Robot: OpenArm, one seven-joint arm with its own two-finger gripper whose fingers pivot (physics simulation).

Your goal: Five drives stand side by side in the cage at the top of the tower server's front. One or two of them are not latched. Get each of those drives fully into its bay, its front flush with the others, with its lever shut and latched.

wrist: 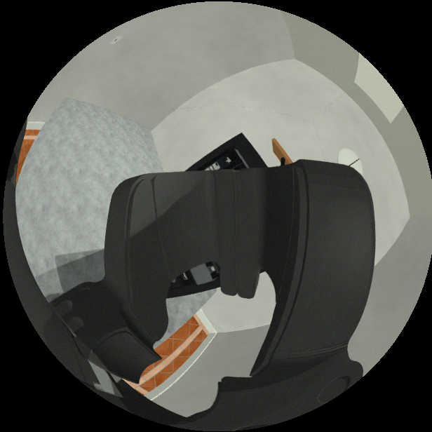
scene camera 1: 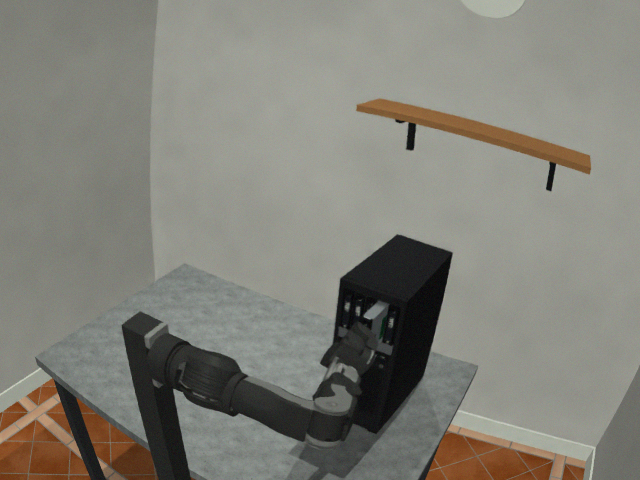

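The black tower server [scene camera 1: 423, 310] [wrist: 242, 139] stands on the table, its drive cage at the top front. One drive [scene camera 1: 376, 315], fourth from the left, sticks out of the cage in the scene view, its pale side showing; its lower front is hidden behind the gripper. Drives at the left [scene camera 1: 347, 308] and the far right [scene camera 1: 391, 321] sit deeper in the cage. My gripper [scene camera 1: 364, 330] [wrist: 244, 235] is shut with nothing between its fingers, close in front of the protruding drive. In the wrist view the fingers cover most of the cage; the levers' states cannot be told.
The grey table [scene camera 1: 248, 320] [wrist: 65, 190] carries the tower near its right end. The arm's post [scene camera 1: 147, 382] stands at the table's front edge. A wooden shelf [scene camera 1: 475, 131] [wrist: 280, 150] is on the wall above and behind the tower.
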